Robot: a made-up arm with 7 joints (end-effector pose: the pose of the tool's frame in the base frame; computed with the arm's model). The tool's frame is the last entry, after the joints.
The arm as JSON. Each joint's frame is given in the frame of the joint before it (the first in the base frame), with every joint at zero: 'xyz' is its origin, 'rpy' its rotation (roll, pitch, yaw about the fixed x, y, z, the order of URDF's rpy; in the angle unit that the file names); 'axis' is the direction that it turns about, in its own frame. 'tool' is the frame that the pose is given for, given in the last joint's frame.
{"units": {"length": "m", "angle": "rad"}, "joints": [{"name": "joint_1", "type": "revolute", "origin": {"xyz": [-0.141, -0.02, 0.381], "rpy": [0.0, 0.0, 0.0]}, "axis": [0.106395, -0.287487, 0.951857]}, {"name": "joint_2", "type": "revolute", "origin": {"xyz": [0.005, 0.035, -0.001], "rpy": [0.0, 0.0, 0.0]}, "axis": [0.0, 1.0, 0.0]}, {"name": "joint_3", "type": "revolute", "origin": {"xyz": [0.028, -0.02, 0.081], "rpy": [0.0, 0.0, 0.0]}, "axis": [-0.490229, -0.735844, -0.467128]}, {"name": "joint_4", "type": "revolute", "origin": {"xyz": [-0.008, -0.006, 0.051], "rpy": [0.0, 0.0, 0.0]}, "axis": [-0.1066, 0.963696, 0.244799]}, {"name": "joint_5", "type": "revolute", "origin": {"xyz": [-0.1, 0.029, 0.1], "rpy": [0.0, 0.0, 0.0]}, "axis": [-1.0, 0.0, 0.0]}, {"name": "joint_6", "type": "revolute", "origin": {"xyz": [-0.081, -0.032, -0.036], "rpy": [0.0, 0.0, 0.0]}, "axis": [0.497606, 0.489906, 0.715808]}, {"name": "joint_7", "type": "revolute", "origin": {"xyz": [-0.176, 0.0, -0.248], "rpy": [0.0, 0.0, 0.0]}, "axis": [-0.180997, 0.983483, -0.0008]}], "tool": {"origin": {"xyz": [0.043, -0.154, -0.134], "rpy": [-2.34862, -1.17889, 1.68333]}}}
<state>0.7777 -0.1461 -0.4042 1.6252 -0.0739 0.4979 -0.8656</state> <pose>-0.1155 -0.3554 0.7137 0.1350 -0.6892 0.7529</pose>
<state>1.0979 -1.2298 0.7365 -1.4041 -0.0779 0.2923 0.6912</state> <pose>0.1338 0.0220 0.7533 -0.5768 1.7315 1.7434</pose>
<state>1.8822 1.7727 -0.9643 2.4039 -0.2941 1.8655 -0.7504</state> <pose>-0.0568 0.4108 -0.0185 2.4995 -1.7076 0.3317</pose>
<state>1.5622 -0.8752 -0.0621 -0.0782 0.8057 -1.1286 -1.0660</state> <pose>0.1872 -0.3536 0.3157 -0.1292 1.1647 1.4279</pose>
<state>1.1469 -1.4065 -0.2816 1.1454 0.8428 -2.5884 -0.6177</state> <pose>-0.0901 -0.6445 0.5656 0.1514 0.5267 1.1407</pose>
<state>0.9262 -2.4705 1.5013 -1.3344 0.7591 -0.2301 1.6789</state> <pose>0.1819 -0.2792 0.6046 -1.6715 -0.6364 2.4290</pose>
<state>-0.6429 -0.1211 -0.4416 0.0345 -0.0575 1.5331 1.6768</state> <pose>-0.5854 -0.0877 0.4358 0.7510 -0.1176 1.2175</pose>
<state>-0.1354 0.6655 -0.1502 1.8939 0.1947 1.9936 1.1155</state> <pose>0.2504 -0.4732 0.6026 2.2692 2.0091 0.0669</pose>
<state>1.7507 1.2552 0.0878 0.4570 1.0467 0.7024 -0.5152</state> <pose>0.1284 0.0298 0.8258 0.1122 -0.9912 2.4695</pose>
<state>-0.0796 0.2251 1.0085 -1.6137 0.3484 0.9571 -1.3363</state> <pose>0.0767 -0.2549 0.3713 -0.2750 1.9617 -0.0525</pose>
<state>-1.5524 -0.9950 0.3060 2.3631 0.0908 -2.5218 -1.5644</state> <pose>-0.1085 0.1117 0.8743 -1.1528 -1.6101 2.2476</pose>
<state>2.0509 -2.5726 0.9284 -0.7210 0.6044 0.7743 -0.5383</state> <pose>0.0203 0.1297 0.6630 -0.3666 -0.3279 2.7982</pose>
